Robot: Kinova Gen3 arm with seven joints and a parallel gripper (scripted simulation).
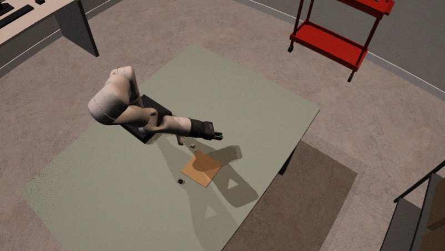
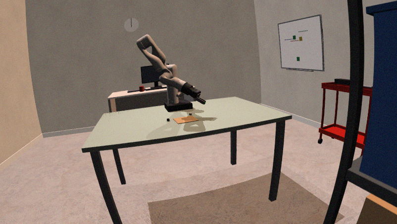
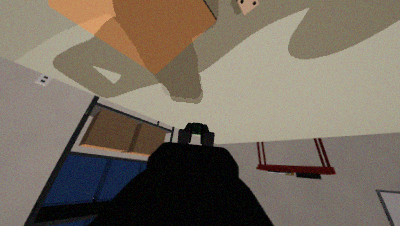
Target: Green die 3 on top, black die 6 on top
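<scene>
Right now my hand is 110 mm past the white die, 60 mm to the left of it and 100 mm above it. From my hand the other things lie so: green die (10 mm ahead, 10 mm to the left, 10 mm below); then black die (40 mm behind, 240 mm to the right, 100 mm below); then orange mat (130 mm to the right, 110 mm below).
</scene>
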